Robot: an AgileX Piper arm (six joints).
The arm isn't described. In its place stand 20 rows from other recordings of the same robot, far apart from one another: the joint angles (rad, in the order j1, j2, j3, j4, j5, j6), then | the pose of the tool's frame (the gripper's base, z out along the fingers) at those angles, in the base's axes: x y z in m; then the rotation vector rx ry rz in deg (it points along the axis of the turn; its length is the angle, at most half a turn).
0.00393 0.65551 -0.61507 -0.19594 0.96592 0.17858 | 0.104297 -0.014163 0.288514 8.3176 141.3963 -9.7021
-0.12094 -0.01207 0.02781 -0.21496 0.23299 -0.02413 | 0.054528 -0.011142 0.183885 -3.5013 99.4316 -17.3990
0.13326 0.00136 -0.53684 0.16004 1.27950 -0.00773 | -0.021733 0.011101 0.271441 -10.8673 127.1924 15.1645
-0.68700 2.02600 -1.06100 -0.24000 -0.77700 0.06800 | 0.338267 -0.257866 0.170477 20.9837 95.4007 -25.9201
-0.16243 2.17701 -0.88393 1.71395 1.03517 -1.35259 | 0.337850 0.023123 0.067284 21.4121 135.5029 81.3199
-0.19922 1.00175 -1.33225 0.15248 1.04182 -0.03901 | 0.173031 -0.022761 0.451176 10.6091 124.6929 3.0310
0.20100 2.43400 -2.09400 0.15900 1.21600 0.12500 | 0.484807 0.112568 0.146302 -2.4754 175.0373 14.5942
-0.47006 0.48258 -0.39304 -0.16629 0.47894 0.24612 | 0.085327 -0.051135 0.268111 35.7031 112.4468 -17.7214
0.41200 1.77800 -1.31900 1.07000 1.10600 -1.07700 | 0.302498 0.210068 0.269598 -69.2445 124.3727 68.8145
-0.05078 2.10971 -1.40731 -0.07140 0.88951 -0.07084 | 0.400878 -0.025423 0.128145 -5.5719 176.2513 -5.3669
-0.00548 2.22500 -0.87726 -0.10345 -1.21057 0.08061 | 0.390478 0.006654 0.086846 -1.9718 92.9912 6.1997
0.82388 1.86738 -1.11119 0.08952 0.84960 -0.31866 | 0.222917 0.249763 0.152858 -91.8842 152.3923 7.0873
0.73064 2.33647 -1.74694 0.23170 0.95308 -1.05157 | 0.335193 0.323230 0.109709 -126.1442 115.5359 15.0690
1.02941 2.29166 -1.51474 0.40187 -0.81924 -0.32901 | 0.284946 0.423406 0.174732 -32.1609 80.5327 33.1149
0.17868 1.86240 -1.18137 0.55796 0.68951 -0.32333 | 0.357688 0.095747 0.180306 -9.3605 159.0926 31.7864
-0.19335 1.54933 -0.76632 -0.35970 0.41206 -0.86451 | 0.273525 -0.066627 0.182676 -74.5415 141.8219 -34.1790
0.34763 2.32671 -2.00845 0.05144 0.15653 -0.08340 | 0.521730 0.189822 0.231600 -21.5652 110.4618 12.3104
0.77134 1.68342 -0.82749 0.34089 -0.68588 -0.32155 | 0.267252 0.232967 0.230834 -30.2352 92.1533 20.6358
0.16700 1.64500 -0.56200 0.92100 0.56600 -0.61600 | 0.221580 0.076755 0.122776 0.6766 168.6299 40.4878
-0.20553 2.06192 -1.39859 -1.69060 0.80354 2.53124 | 0.424050 -0.154835 0.207795 74.6516 79.4365 -23.5020
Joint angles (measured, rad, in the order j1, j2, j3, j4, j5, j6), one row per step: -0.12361 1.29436 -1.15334 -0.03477 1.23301 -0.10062; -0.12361 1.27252 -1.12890 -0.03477 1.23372 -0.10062; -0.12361 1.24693 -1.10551 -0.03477 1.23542 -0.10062; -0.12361 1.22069 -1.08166 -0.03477 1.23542 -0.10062; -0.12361 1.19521 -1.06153 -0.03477 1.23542 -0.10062; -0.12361 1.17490 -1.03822 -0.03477 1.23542 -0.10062; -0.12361 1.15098 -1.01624 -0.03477 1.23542 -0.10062; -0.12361 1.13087 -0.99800 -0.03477 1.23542 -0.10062; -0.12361 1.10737 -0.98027 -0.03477 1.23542 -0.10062; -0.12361 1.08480 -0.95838 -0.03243 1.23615 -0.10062; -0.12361 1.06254 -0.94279 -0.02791 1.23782 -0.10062; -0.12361 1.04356 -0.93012 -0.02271 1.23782 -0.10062; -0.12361 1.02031 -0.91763 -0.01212 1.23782 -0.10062; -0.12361 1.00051 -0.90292 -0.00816 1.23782 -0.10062; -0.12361 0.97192 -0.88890 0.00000 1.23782 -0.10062; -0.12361 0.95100 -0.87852 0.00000 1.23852 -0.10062; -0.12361 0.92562 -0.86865 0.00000 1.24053 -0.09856; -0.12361 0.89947 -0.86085 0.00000 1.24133 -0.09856
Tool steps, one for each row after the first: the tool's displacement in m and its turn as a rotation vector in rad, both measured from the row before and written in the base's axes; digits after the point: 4 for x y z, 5 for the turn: -0.0064 0.0008 -0.0017 0.00041 0.00328 -0.00002; -0.0071 0.0009 -0.0007 -0.00007 -0.00050 -0.00006; -0.0071 0.0009 -0.0008 -0.00029 -0.00237 0.00000; -0.0066 0.0008 -0.0002 -0.00066 -0.00531 0.00000; -0.0058 0.0007 -0.0023 0.00037 0.00298 0.00000; -0.0064 0.0008 -0.0013 -0.00024 -0.00193 0.00000; -0.0053 0.0007 -0.0011 -0.00023 -0.00186 0.00000; -0.0059 0.0007 -0.0005 -0.00071 -0.00573 0.00000; -0.0060 0.0009 -0.0020 0.00233 -0.00024 -0.00012; -0.0055 0.0011 -0.0004 0.00386 -0.00552 -0.00021; -0.0045 0.0010 -0.0003 0.00438 -0.00690 -0.00015; -0.0052 0.0016 0.0004 0.00918 -0.01198 -0.00022; -0.0047 0.0009 -0.0009 0.00330 -0.00554 -0.00005; -0.0063 0.0015 0.0005 0.00630 -0.01546 -0.00003; -0.0047 0.0006 0.0002 -0.00121 -0.00976 0.00000; -0.0056 0.0007 0.0009 -0.00096 -0.01348 -0.00193; -0.0055 0.0007 0.0014 -0.00216 -0.01742 0.00000
